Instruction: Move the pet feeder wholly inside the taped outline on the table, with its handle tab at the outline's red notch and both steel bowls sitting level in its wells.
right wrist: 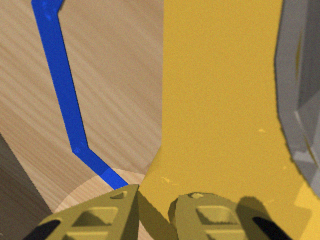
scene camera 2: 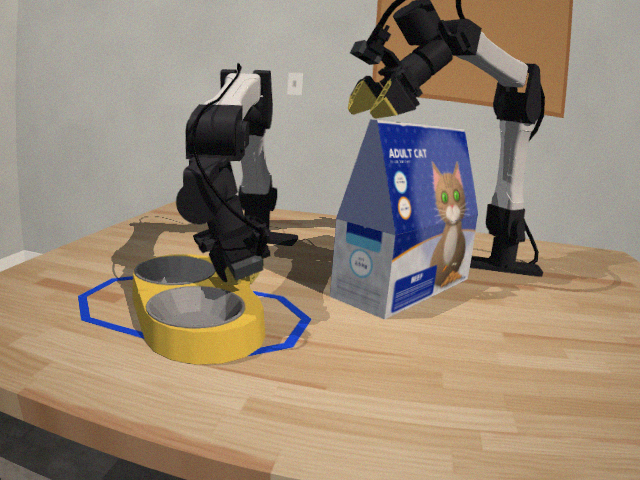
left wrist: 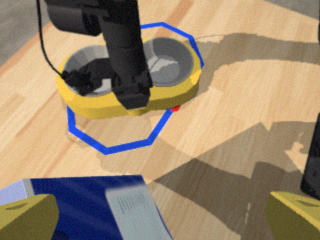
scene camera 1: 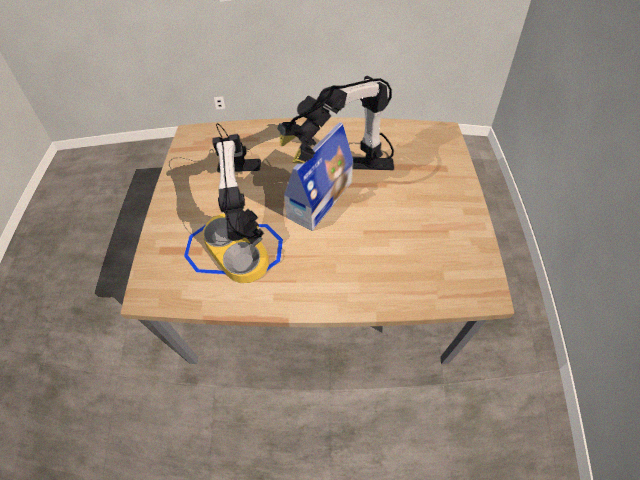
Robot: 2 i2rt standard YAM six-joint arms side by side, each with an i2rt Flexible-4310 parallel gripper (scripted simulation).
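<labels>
My left gripper is there in scene camera 2 point(360, 113), and you'd find it in the left wrist view and scene camera 1 too, but in the right wrist view it's out of frame. On my left gripper, point(left wrist: 42, 209) and point(scene camera 1: 293, 159) are the same spot. There's a yellow pet feeder as well, which shows in the right wrist view point(221, 134), in scene camera 2 point(235, 340), and also in the left wrist view and scene camera 1. For the feeder, point(left wrist: 107, 106) is the same spot as point(scene camera 1: 259, 242).
</labels>
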